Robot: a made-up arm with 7 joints. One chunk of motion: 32 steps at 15 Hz.
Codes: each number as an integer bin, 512 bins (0 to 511) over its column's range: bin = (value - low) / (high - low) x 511, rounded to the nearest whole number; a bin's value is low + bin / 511 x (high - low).
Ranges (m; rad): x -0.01..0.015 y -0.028..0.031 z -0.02..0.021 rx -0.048..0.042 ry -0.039..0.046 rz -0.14..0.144
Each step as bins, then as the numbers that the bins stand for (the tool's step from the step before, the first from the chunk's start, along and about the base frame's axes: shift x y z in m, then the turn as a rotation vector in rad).
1 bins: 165 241 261 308 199 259
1 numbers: -0.00193 -0.00017 0.00094 0.00625 -0.00590 0.00395
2 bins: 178 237 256 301 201 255
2 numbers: -0.00129 -0.00064 0.00054 0.00501 -0.00557 0.00172
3 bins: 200 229 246 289 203 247
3 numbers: -0.00022 -0.00156 -0.00026 0.00290 -0.00523 -0.00272
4 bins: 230 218 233 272 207 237
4 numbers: 0.00125 -0.00283 -0.00131 -0.00009 -0.00457 -0.00828
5 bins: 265 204 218 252 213 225
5 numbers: 0.00296 -0.00445 -0.00251 -0.00362 -0.00357 -0.01495
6 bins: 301 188 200 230 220 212
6 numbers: 0.00473 -0.00629 -0.00395 -0.00749 -0.00241 -0.02218
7 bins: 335 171 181 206 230 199
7 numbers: 0.00639 -0.00826 -0.00548 -0.01172 -0.00074 -0.02940
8 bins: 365 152 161 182 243 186
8 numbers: 0.00786 -0.01045 -0.00708 -0.01595 0.00142 -0.03663
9 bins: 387 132 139 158 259 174
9 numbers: 0.00893 -0.01276 -0.00885 -0.02017 0.00408 -0.04330
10 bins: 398 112 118 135 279 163
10 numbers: 0.00947 -0.01507 -0.01053 -0.02422 0.00741 -0.04941
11 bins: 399 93 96 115 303 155
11 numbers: 0.00952 -0.01726 -0.01230 -0.02775 0.01140 -0.05386
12 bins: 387 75 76 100 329 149
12 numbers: 0.00893 -0.01934 -0.01390 -0.03039 0.01573 -0.05719
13 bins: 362 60 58 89 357 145
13 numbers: 0.00771 -0.02107 -0.01535 -0.03232 0.02038 -0.05941
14 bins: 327 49 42 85 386 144
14 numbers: 0.00600 -0.02234 -0.01663 -0.03303 0.02521 -0.05997
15 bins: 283 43 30 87 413 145
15 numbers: 0.00385 -0.02304 -0.01759 -0.03268 0.02970 -0.05941
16 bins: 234 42 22 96 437 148
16 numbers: 0.00145 -0.02315 -0.01823 -0.03109 0.03369 -0.05775
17 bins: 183 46 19 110 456 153
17 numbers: -0.00105 -0.02269 -0.01848 -0.02863 0.03685 -0.05497
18 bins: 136 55 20 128 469 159
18 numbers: -0.00335 -0.02165 -0.01840 -0.02546 0.03901 -0.05163
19 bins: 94 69 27 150 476 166
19 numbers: -0.00540 -0.02003 -0.01783 -0.02158 0.04018 -0.04774
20 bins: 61 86 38 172 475 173
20 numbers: -0.00702 -0.01807 -0.01695 -0.01771 0.04001 -0.04385
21 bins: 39 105 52 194 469 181
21 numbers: -0.00809 -0.01588 -0.01583 -0.01383 0.03901 -0.03941
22 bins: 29 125 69 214 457 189
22 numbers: -0.00858 -0.01357 -0.01446 -0.01031 0.03702 -0.03496
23 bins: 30 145 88 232 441 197
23 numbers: -0.00853 -0.01126 -0.01294 -0.00714 0.03436 -0.03051
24 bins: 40 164 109 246 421 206
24 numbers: -0.00804 -0.00906 -0.01125 -0.00467 0.03103 -0.02551
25 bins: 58 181 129 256 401 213
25 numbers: -0.00716 -0.00710 -0.00965 -0.00291 0.02770 -0.02162
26 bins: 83 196 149 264 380 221
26 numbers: -0.00594 -0.00537 -0.00805 -0.00150 0.02421 -0.01717
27 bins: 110 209 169 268 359 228
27 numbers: -0.00462 -0.00387 -0.00644 -0.00080 0.02072 -0.01328
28 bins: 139 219 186 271 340 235
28 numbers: -0.00320 -0.00271 -0.00508 -0.00027 0.01756 -0.00939
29 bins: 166 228 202 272 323 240
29 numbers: -0.00188 -0.00168 -0.00379 -0.00009 0.01473 -0.00661
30 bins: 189 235 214 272 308 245
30 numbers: -0.00075 -0.00087 -0.00283 -0.00009 0.01223 -0.00384
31 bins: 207 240 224 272 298 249
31 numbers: 0.00013 -0.00029 -0.00203 -0.00009 0.01057 -0.00161
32 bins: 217 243 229 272 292 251
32 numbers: 0.00062 0.00006 -0.00163 -0.00009 0.00957 -0.00050
